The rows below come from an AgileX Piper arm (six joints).
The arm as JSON. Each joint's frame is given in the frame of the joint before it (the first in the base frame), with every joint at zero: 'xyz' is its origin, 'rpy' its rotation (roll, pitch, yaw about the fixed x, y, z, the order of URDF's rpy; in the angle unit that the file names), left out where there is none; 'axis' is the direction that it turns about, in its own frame. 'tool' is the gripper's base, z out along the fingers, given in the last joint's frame.
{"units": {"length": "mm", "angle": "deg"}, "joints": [
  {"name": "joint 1", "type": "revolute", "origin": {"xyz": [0.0, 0.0, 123.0], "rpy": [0.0, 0.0, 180.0]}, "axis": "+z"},
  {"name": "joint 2", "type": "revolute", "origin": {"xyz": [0.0, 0.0, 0.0], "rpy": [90.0, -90.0, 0.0]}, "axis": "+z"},
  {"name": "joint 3", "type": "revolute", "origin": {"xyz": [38.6, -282.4, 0.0], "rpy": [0.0, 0.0, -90.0]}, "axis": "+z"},
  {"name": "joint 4", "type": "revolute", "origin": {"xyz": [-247.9, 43.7, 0.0], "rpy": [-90.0, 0.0, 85.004]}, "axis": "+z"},
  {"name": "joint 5", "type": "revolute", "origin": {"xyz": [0.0, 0.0, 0.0], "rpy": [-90.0, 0.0, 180.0]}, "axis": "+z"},
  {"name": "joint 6", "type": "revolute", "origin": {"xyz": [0.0, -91.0, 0.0], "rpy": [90.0, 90.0, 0.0]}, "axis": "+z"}
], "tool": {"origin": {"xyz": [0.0, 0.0, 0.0], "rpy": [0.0, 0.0, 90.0]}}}
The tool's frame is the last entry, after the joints.
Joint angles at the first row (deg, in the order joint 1, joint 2, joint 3, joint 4, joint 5, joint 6):
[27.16, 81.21, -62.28, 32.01, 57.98, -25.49]
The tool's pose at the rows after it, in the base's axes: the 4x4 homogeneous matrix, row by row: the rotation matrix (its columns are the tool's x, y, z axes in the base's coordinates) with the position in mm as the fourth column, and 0 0 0 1 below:
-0.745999 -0.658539 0.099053 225.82; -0.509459 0.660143 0.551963 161.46; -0.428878 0.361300 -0.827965 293.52; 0 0 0 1
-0.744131 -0.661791 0.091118 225.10; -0.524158 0.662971 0.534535 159.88; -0.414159 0.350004 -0.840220 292.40; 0 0 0 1
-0.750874 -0.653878 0.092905 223.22; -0.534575 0.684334 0.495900 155.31; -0.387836 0.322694 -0.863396 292.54; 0 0 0 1
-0.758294 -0.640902 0.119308 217.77; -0.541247 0.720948 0.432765 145.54; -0.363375 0.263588 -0.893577 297.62; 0 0 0 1
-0.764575 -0.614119 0.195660 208.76; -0.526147 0.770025 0.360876 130.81; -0.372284 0.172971 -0.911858 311.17; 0 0 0 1
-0.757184 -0.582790 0.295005 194.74; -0.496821 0.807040 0.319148 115.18; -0.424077 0.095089 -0.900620 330.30; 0 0 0 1
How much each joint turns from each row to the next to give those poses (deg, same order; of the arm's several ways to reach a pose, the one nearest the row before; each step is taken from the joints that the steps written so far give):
[0.00, 0.00, 0.00, -0.30, 0.04, 0.14]
[0.00, 0.00, 0.00, -1.22, 0.79, 0.31]
[0.00, -0.53, 0.01, -3.05, 1.13, 2.13]
[0.00, -1.99, 0.09, -5.36, 1.64, 3.73]
[0.00, -3.90, 0.00, -6.98, 1.25, 5.12]
[0.00, -5.30, 0.13, -5.50, 0.67, 4.15]

